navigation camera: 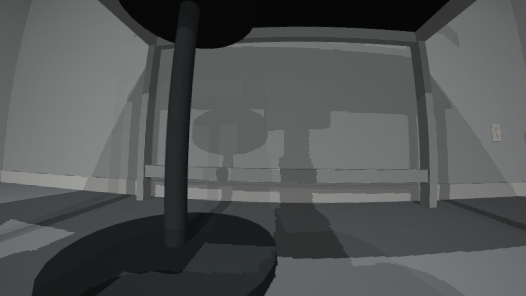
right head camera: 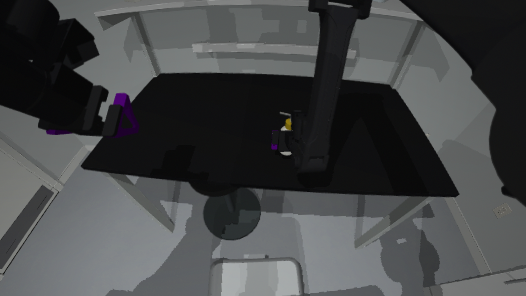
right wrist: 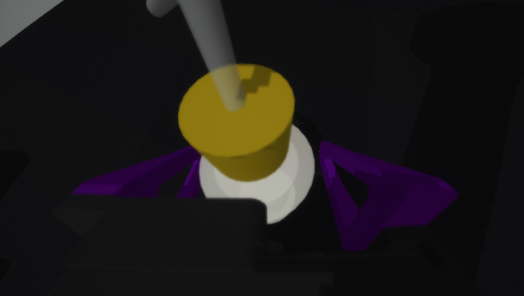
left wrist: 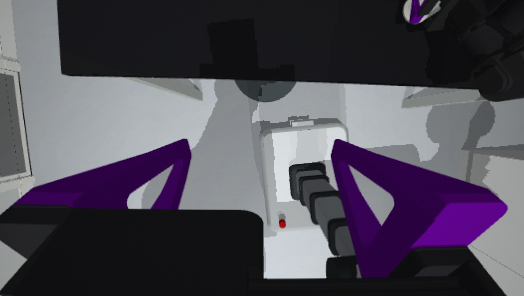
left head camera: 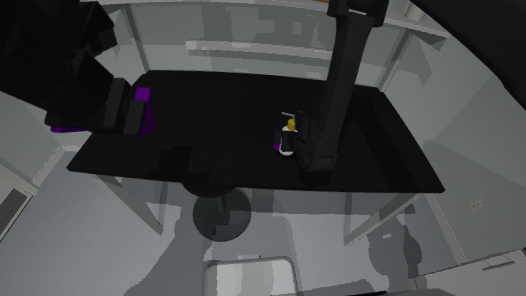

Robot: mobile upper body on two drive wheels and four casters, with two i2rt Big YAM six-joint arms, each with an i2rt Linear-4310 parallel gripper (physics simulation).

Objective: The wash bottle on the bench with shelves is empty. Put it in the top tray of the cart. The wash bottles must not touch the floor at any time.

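Places are measured from the left arm's base along level axes (x left, y ahead, z down), in centimetres.
Pixels of known places: left gripper, fingertip midpoint: (right head camera: 116, 128) (left wrist: 261, 147) (left head camera: 127, 126); right gripper, fingertip midpoint: (left head camera: 286, 134).
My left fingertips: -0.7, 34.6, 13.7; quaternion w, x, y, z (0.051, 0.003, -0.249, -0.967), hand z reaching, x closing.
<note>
Ahead of a thing's pixels: the offset from my left fingertips to its top centre, as dx, dy, dz. "spot": to the spot under its first point. Level surfaces: height alone.
The wash bottle, a white bottle with a yellow cap @[-36.7, +24.8, +18.5] (left head camera: 291, 124) (right head camera: 288, 123) (right wrist: 245, 125) and a bent grey spout, stands upright on the black bench top @[dz +35.9] (left head camera: 215, 100) (right head camera: 215, 105) (left wrist: 150, 40). My right gripper (left head camera: 287, 141) (right head camera: 285, 141) (right wrist: 262, 147) is open, low over the bench, with its purple fingers on either side of the bottle. In the right wrist view, a gap shows between the bottle and the finger at the right. My left gripper (left head camera: 105, 125) (right head camera: 92, 125) (left wrist: 261, 147) is open and empty, high at the bench's left end. The cart does not show.
A round stool base (left head camera: 220, 215) (right head camera: 232, 215) (navigation camera: 235, 265) and its post @[spot: -5.4, +36.3, +97.9] (navigation camera: 180, 125) stand at the bench's front edge. Shelf boards run behind the bench, with a pale cylinder (left head camera: 414, 11) at the upper right. My white base (left head camera: 250, 280) (right head camera: 257, 280) is in front.
</note>
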